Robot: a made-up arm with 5 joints. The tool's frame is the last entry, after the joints. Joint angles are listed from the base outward. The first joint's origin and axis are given. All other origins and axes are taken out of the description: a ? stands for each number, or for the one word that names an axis. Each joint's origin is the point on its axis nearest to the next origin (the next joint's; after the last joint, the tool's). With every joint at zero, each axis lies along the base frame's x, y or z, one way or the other. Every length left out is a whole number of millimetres.
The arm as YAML. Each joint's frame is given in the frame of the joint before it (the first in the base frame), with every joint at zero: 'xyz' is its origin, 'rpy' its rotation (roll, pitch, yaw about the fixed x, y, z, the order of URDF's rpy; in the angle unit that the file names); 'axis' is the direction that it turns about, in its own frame. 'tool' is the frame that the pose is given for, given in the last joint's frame.
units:
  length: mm
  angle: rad
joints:
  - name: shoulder
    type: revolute
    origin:
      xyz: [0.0, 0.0, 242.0]
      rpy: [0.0, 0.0, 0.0]
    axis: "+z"
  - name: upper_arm
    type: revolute
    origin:
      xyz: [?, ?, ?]
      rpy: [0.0, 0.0, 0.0]
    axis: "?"
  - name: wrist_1
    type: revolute
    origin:
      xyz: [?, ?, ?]
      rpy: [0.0, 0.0, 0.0]
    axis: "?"
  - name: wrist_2
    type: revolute
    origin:
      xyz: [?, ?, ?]
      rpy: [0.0, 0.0, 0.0]
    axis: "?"
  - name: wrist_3
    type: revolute
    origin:
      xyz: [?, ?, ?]
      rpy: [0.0, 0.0, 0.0]
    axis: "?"
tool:
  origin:
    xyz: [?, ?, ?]
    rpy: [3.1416, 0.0, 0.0]
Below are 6 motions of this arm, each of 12 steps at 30 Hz.
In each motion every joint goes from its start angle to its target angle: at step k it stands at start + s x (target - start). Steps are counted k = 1, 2, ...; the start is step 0. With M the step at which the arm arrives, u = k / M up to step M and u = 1 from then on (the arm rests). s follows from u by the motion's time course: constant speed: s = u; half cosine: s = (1 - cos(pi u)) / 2; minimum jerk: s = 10 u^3 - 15 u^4 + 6 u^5.
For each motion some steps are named. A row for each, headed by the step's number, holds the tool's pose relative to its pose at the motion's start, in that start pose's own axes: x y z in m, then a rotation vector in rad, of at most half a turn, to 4 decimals.
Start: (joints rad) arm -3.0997 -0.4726 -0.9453 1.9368 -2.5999
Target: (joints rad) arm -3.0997 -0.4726 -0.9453 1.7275 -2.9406
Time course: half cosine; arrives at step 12
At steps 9, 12:
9: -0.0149 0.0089 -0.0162 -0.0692 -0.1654 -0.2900
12: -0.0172 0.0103 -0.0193 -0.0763 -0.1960 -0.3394

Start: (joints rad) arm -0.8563 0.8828 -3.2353 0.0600 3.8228
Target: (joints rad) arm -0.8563 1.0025 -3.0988 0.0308 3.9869
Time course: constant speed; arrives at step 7
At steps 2, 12:
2: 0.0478 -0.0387 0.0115 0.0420 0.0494 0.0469
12: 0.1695 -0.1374 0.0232 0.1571 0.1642 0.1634

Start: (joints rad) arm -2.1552 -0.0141 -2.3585 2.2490 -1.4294
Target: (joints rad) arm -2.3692 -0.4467 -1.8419 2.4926 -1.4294
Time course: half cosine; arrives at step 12
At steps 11, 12:
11: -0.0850 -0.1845 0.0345 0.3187 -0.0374 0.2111
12: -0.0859 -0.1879 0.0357 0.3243 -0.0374 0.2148

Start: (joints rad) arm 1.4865 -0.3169 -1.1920 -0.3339 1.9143
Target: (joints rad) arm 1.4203 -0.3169 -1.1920 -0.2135 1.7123
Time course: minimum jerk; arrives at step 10
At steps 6, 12:
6: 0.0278 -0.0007 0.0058 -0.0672 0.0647 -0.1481
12: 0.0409 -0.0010 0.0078 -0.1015 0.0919 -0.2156

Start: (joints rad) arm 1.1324 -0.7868 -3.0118 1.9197 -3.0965
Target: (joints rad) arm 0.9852 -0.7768 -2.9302 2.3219 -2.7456
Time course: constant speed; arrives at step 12
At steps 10, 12:
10: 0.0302 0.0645 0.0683 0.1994 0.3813 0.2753
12: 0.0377 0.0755 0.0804 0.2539 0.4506 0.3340

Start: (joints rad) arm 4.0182 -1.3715 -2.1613 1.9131 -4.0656
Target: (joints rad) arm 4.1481 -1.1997 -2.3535 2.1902 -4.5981
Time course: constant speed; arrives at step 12
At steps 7, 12:
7: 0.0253 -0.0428 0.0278 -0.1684 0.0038 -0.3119
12: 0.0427 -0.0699 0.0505 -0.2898 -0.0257 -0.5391

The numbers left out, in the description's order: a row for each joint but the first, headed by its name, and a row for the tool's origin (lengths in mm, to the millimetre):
upper_arm: xyz 0.0 0.0 0.0, axis +y
wrist_1: xyz 82.0 0.0 435.0, axis +y
wrist_2: xyz 124.0 0.0 -547.0, axis +y
wrist_3: xyz 82.0 0.0 -105.0, axis -z
tool: xyz 0.0 0.0 0.0

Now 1 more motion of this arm.
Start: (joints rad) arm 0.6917 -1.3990 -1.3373 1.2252 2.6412
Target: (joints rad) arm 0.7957 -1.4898 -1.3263 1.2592 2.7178
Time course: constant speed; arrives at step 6
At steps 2, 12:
2: 0.0122 -0.0022 -0.0197 -0.0234 -0.0297 0.0237
12: 0.0398 -0.0094 -0.0571 -0.0727 -0.0873 0.0727

